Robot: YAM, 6 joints.
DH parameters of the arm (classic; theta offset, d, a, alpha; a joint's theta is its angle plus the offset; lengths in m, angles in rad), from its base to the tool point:
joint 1: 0 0.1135 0.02 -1.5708
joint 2: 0 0 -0.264 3.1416
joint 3: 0.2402 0 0.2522 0
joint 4: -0.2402 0 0.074 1.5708
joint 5: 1.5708 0 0 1.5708
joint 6: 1.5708 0.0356 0 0
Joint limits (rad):
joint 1: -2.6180..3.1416
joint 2: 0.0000..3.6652
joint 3: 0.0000..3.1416
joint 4: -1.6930..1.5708
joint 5: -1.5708..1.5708
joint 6: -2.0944..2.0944
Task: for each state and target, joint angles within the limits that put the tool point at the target. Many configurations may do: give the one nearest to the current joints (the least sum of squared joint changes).
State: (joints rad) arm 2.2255 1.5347 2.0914 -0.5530 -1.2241 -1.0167
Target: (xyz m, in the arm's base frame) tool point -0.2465 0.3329 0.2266
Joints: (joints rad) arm 2.1283 1.9912 1.5540 -0.6847 -1.1910 -1.0167
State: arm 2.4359 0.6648 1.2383 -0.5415 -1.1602 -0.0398
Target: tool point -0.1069 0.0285 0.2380
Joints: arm 2.5815 0.5893 0.5286 -0.8068 -1.1608 -0.0398
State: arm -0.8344 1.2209 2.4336 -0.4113 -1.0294 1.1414
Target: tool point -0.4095 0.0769 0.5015
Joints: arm -0.1107 0.5305 2.7193 -0.4314 -1.0682 1.1414
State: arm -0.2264 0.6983 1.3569 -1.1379 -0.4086 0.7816
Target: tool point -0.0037 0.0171 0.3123
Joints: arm -0.2137 0.2780 0.9622 -1.4712 -0.4638 0.7816
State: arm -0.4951 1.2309 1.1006 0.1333 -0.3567 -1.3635
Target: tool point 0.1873 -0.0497 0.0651
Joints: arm -0.3255 1.5819 0.3618 -0.0679 -0.3681 -1.3635
